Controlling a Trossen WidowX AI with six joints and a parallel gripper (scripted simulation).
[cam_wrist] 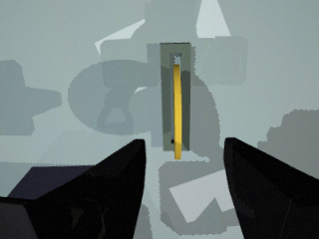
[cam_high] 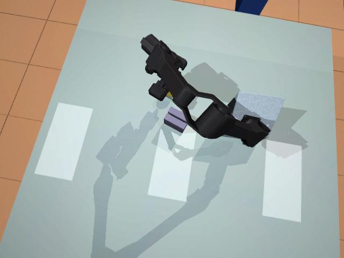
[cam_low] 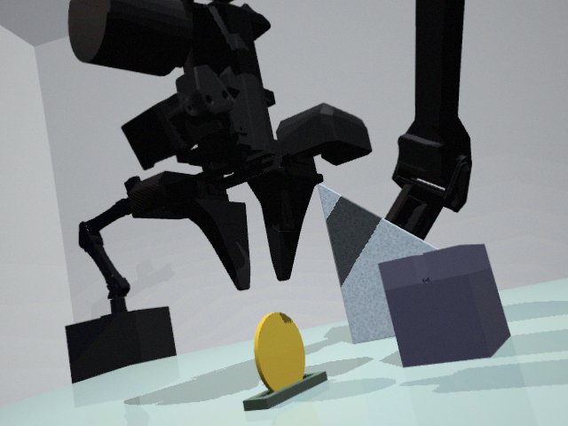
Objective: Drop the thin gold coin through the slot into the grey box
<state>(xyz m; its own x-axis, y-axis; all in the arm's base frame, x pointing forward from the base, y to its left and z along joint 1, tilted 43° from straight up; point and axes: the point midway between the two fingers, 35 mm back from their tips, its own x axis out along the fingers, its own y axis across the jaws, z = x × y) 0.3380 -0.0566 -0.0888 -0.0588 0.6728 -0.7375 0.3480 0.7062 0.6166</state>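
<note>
My gripper tip is 50 mm above the gold coin.
</note>
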